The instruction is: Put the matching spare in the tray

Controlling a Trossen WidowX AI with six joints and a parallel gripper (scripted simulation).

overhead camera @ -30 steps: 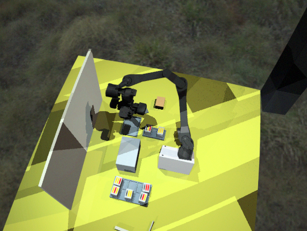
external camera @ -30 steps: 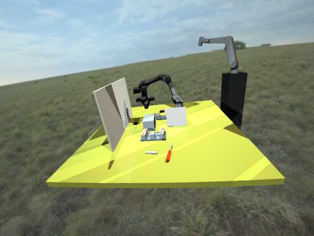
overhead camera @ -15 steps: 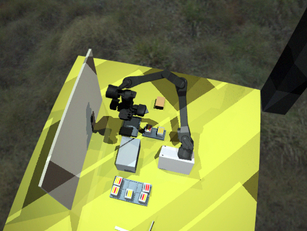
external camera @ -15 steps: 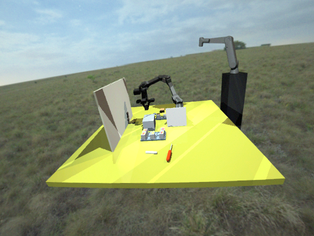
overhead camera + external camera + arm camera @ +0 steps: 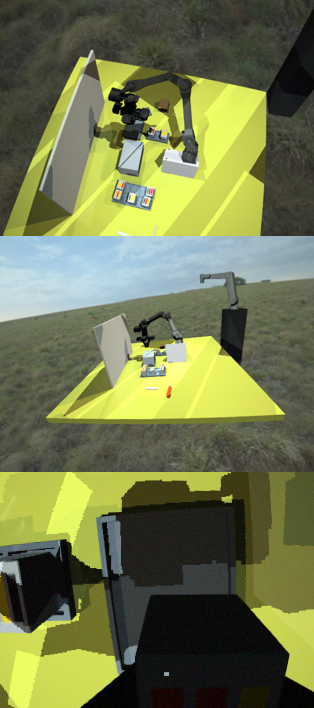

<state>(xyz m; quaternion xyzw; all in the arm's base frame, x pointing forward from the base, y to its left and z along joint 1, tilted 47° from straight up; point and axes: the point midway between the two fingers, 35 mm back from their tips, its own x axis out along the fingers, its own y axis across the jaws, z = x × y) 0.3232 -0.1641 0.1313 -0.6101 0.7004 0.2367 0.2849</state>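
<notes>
Right now my gripper tip is 1 cm past the flat grey-blue tray and 10 cm above it. From my gripper tip the other things lie so: dark spare: 2 cm above; small rack: 15 cm behind, 3 cm to the left, 10 cm below; mounted unit: 3 cm behind, 21 cm to the left, 5 cm below.
</notes>
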